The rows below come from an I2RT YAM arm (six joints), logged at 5 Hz.
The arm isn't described. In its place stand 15 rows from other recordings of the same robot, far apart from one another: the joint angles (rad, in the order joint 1, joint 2, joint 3, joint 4, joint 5, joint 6), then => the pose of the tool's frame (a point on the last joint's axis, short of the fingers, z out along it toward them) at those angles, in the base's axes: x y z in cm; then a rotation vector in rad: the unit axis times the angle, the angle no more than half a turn.
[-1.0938 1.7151 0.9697 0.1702 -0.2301 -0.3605] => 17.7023 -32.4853 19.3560 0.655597 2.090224 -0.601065
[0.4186 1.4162 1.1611 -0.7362 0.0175 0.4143] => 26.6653 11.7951 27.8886 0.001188 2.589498 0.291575
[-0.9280 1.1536 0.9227 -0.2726 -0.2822 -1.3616] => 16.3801 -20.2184 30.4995 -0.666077 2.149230 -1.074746
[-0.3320 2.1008 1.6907 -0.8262 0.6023 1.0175] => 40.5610 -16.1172 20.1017 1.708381 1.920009 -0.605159
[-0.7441 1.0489 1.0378 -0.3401 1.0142 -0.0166] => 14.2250 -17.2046 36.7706 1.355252 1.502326 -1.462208
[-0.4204 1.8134 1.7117 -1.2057 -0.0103 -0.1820] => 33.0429 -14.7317 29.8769 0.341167 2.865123 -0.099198
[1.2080 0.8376 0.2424 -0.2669 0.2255 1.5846] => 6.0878 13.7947 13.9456 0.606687 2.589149 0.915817
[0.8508 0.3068 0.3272 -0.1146 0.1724 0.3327] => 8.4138 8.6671 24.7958 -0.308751 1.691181 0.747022
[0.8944 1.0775 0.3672 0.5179 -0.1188 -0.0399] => 13.8929 17.9814 21.0853 -0.897691 1.582077 0.718668
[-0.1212 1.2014 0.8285 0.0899 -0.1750 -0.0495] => 27.8120 -2.7630 29.5860 -0.055299 1.848750 0.043218
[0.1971 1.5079 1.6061 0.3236 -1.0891 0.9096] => 31.1454 9.4367 49.7758 -0.603392 1.443720 1.516392
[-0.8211 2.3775 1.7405 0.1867 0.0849 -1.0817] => 36.6987 -39.8604 15.1023 -0.235027 2.259126 -1.215680
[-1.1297 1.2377 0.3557 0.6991 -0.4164 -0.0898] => 11.5700 -21.1337 19.2604 0.599337 1.662722 -0.527906
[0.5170 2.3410 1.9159 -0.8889 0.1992 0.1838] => 42.0240 23.0839 15.1286 -0.433236 2.796501 -0.140177
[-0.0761 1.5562 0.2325 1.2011 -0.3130 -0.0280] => 24.1444 -0.7416 14.1399 -0.193341 1.679766 0.186834
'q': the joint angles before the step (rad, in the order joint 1, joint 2, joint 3, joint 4, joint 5, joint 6). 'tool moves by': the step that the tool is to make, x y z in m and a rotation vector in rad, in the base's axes. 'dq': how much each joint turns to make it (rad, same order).
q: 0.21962, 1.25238, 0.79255, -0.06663, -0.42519, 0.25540
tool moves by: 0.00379, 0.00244, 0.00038, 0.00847, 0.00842, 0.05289
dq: -0.00027, 0.02319, 0.02125, -0.01332, -0.05090, -0.02040
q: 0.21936, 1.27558, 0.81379, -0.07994, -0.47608, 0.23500
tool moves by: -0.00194, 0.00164, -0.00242, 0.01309, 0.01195, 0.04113
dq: 0.00268, 0.00072, -0.00623, -0.00558, -0.04084, -0.00785
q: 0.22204, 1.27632, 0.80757, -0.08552, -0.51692, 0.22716
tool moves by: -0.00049, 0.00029, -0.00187, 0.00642, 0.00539, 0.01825
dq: -0.00082, 0.00243, -0.00453, 0.00093, -0.02013, -0.00436
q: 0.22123, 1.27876, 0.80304, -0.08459, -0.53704, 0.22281
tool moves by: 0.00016, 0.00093, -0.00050, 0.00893, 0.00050, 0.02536
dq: 0.00031, 0.00439, 0.00072, 0.00155, -0.02590, -0.00688
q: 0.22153, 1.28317, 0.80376, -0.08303, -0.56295, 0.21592
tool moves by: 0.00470, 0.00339, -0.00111, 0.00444, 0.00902, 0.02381
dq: 0.00608, 0.02722, 0.01772, -0.00101, -0.01835, -0.00498
